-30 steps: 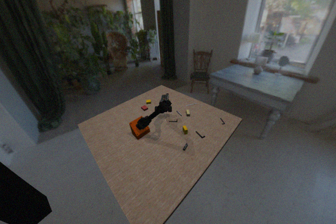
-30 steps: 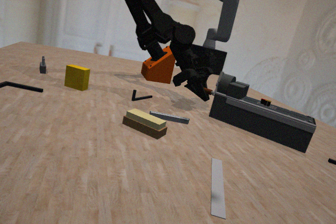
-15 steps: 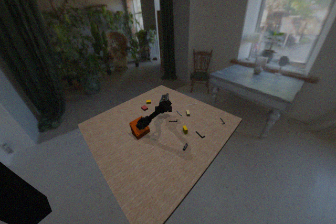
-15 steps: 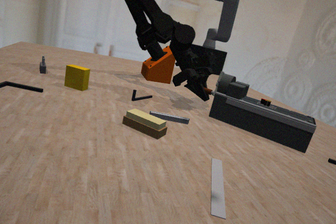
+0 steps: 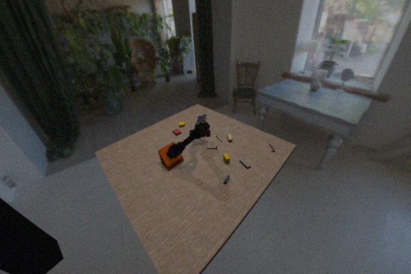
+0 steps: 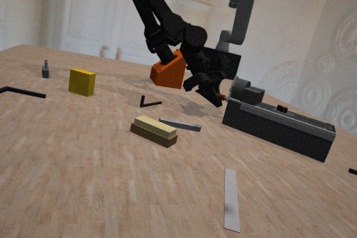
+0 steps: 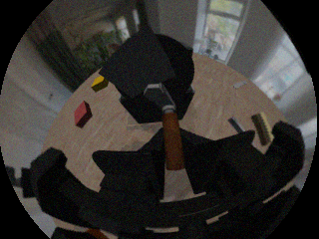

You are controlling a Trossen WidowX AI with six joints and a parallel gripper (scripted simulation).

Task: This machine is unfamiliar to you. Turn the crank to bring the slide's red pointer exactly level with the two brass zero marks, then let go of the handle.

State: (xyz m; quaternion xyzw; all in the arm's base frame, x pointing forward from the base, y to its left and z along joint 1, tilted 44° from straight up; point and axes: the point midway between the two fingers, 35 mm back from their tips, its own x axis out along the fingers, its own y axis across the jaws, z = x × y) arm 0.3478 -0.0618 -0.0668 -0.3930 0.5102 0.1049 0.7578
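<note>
My gripper tip is now 10 mm past the brown crank handle, 10 mm to the left of it and 30 mm below it. Round my gripper tip: red pointer 120 mm ahead, 90 mm to the left, 50 mm above; red block 80 mm behind, 250 mm to the left, 20 mm below; grey bar 80 mm ahead, 160 mm to the right, 30 mm below.
</note>
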